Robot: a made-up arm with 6 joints. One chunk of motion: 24 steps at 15 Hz.
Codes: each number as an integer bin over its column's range. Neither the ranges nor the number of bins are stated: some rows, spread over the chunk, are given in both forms.
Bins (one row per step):
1: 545 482 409 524 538 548
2: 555 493 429 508 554 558
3: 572 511 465 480 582 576
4: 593 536 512 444 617 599
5: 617 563 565 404 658 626
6: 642 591 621 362 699 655
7: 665 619 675 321 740 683
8: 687 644 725 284 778 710
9: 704 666 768 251 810 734
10: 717 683 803 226 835 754
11: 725 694 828 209 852 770
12: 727 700 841 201 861 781
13: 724 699 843 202 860 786
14: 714 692 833 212 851 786
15: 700 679 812 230 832 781
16: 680 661 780 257 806 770
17: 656 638 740 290 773 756
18: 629 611 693 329 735 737
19: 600 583 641 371 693 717
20: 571 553 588 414 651 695
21: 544 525 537 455 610 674
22: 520 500 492 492 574 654
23: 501 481 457 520 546 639
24: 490 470 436 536 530 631
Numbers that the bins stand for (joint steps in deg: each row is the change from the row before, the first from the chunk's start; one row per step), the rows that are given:
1: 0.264 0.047 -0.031 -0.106 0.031 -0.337
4: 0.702 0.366 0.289 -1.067 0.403 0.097
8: 1.558 1.003 0.950 -2.989 1.160 1.041
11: 1.904 1.299 1.269 -3.889 1.508 1.552
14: 1.804 1.287 1.285 -3.853 1.504 1.688
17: 1.276 0.968 0.996 -2.917 1.137 1.432
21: 0.255 0.301 0.366 -0.935 0.370 0.735
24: -0.237 -0.024 0.053 0.038 -0.007 0.369
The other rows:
2: 0.356 0.112 0.031 -0.298 0.106 -0.252
3: 0.510 0.218 0.143 -0.634 0.238 -0.099
5: 0.920 0.525 0.453 -1.547 0.596 0.326
6: 1.148 0.690 0.627 -2.052 0.789 0.573
7: 1.358 0.856 0.795 -2.544 0.981 0.811
9: 1.713 1.133 1.083 -3.385 1.311 1.245
10: 1.831 1.234 1.192 -3.685 1.428 1.415
12: 1.922 1.334 1.310 -3.986 1.551 1.645
13: 1.895 1.328 1.316 -3.974 1.546 1.688
15: 1.676 1.210 1.220 -3.637 1.414 1.645
16: 1.494 1.104 1.120 -3.313 1.292 1.552
18: 1.030 0.809 0.850 -2.448 0.958 1.271
19: 0.765 0.643 0.689 -1.944 0.760 1.101
20: 0.501 0.466 0.525 -1.427 0.563 0.913
22: 0.037 0.153 0.227 -0.490 0.201 0.565
23: -0.136 0.041 0.118 -0.154 0.069 0.437

